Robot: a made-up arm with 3 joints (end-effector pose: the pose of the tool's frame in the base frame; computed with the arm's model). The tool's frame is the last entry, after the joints.
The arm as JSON. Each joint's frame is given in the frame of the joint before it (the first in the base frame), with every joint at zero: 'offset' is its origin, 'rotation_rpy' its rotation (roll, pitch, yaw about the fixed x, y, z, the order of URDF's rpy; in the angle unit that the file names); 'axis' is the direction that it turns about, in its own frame. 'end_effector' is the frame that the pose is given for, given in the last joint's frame.
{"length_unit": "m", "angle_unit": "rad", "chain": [
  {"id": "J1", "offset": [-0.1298, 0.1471, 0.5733], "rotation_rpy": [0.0, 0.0, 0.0], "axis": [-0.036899, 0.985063, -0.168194]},
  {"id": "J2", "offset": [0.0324, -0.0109, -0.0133], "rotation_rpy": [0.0, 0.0, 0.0], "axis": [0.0, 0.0, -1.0]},
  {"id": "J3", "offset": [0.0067, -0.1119, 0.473], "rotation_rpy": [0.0, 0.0, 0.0], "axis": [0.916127, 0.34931, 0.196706]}
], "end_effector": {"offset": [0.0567, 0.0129, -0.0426], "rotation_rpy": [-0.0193, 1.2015, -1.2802]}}
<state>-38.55 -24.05 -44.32</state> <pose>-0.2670 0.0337 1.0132 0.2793 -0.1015 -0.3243 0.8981</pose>
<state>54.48 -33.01 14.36</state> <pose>0.2740 0.0603 0.7226 0.1082 0.8617 -0.3678 0.3325</pose>
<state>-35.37 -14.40 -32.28</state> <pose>-0.2545 0.0228 1.0022 0.3246 0.0199 -0.3679 0.8711</pose>
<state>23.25 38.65 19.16</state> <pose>0.0491 0.0353 0.9509 0.4373 0.4688 -0.6982 0.3186</pose>
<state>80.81 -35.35 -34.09</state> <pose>0.3075 -0.0004 0.5070 -0.1039 0.7532 -0.4507 0.4676</pose>
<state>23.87 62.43 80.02</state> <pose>0.0538 0.0830 0.9867 0.7898 0.4587 -0.3983 0.0851</pose>
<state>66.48 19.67 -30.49</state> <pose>0.2615 -0.0397 0.7204 -0.1504 0.4701 -0.7938 0.3552</pose>
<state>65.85 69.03 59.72</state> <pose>0.2534 0.0514 0.7705 -0.5030 -0.3406 0.7931 0.0449</pose>
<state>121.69 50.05 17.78</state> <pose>0.2115 -0.0499 0.3986 0.2168 -0.3824 0.8760 0.1982</pose>
